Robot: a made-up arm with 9 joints. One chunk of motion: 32 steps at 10 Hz.
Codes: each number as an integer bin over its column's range. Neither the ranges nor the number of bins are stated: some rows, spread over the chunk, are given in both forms.
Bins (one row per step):
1: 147 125 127 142 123 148 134 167 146
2: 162 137 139 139 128 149 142 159 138
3: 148 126 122 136 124 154 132 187 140
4: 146 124 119 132 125 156 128 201 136
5: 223 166 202 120 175 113 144 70 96
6: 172 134 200 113 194 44 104 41 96
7: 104 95 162 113 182 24 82 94 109
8: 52 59 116 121 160 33 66 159 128
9: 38 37 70 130 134 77 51 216 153
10: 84 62 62 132 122 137 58 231 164
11: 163 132 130 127 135 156 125 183 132
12: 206 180 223 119 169 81 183 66 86
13: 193 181 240 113 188 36 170 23 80
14: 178 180 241 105 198 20 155 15 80
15: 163 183 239 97 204 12 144 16 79
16: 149 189 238 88 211 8 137 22 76
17: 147 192 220 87 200 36 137 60 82
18: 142 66 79 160 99 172 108 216 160
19: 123 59 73 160 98 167 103 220 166
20: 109 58 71 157 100 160 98 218 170
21: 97 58 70 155 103 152 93 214 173
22: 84 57 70 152 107 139 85 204 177
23: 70 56 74 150 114 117 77 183 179
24: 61 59 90 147 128 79 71 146 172
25: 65 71 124 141 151 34 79 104 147
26: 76 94 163 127 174 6 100 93 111
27: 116 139 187 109 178 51 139 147 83
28: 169 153 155 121 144 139 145 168 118
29: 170 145 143 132 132 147 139 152 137
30: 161 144 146 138 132 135 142 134 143
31: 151 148 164 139 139 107 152 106 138
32: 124 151 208 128 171 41 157 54 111
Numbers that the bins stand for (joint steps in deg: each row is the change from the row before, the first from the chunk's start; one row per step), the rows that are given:
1: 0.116 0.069 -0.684 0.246 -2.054 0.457 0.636 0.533 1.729
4: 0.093 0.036 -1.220 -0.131 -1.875 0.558 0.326 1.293 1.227
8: -2.156 -2.080 -1.421 -0.545 1.269 -0.986 -2.884 0.354 0.825
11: 0.499 0.296 -0.482 -0.319 -0.976 0.558 0.171 0.891 1.026
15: 0.499 1.956 6.827 -1.448 5.220 -1.249 1.154 -2.842 -1.635
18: -0.003 -1.852 -3.902 0.924 -4.209 0.758 -0.709 1.628 2.431
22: -1.391 -2.145 -4.506 0.622 -3.491 0.344 -1.900 1.360 3.285
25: -1.845 -1.689 -0.885 0.208 0.460 -0.973 -2.211 -0.875 1.779
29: 0.667 0.720 0.389 -0.131 -1.246 0.445 0.895 0.198 1.277
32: -0.434 0.915 4.748 -0.281 2.256 -0.885 1.827 -1.993 -0.028
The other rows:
2: 0.475 0.459 0.121 0.133 -1.605 0.470 1.051 0.354 1.327
3: 0.140 0.101 -1.019 0.020 -1.964 0.533 0.533 0.980 1.427
5: 1.935 1.403 4.346 -0.582 2.616 0.018 1.154 -1.635 -0.781
6: 0.715 0.362 4.212 -0.846 4.322 -0.848 -0.916 -2.284 -0.781
7: -0.912 -0.908 1.664 -0.846 3.244 -1.099 -2.055 -1.099 -0.129
9: -2.491 -2.796 -4.506 -0.206 -1.066 -0.434 -3.660 1.628 2.080
10: -1.391 -1.982 -5.042 -0.131 -2.144 0.319 -3.298 1.964 2.632
12: 1.528 1.859 5.754 -0.620 2.077 -0.384 3.173 -1.725 -1.283
13: 1.217 1.891 6.894 -0.846 3.783 -0.948 2.500 -2.686 -1.584
14: 0.858 1.859 6.961 -1.147 4.681 -1.149 1.724 -2.865 -1.584
16: 0.164 2.152 6.760 -1.787 5.849 -1.300 0.792 -2.708 -1.785
17: 0.116 2.249 5.553 -1.825 4.861 -0.948 0.792 -1.859 -1.484
19: -0.458 -2.080 -4.305 0.924 -4.299 0.696 -0.968 1.718 2.733
20: -0.793 -2.112 -4.439 0.811 -4.120 0.608 -1.227 1.673 2.933
21: -1.080 -2.112 -4.506 0.735 -3.850 0.507 -1.486 1.584 3.084
23: -1.725 -2.177 -4.238 0.547 -2.862 0.068 -2.314 0.891 3.385
24: -1.941 -2.080 -3.165 0.434 -1.605 -0.409 -2.625 0.064 3.034
26: -1.582 -0.940 1.731 -0.319 2.526 -1.325 -1.124 -1.121 -0.028
27: -0.625 0.524 3.340 -0.996 2.885 -0.760 0.895 0.086 -1.434
28: 0.643 0.980 1.194 -0.545 -0.168 0.344 1.206 0.555 0.323
30: 0.451 0.687 0.591 0.095 -1.246 0.294 1.051 -0.205 1.578
31: 0.212 0.817 1.798 0.133 -0.617 -0.057 1.568 -0.831 1.327

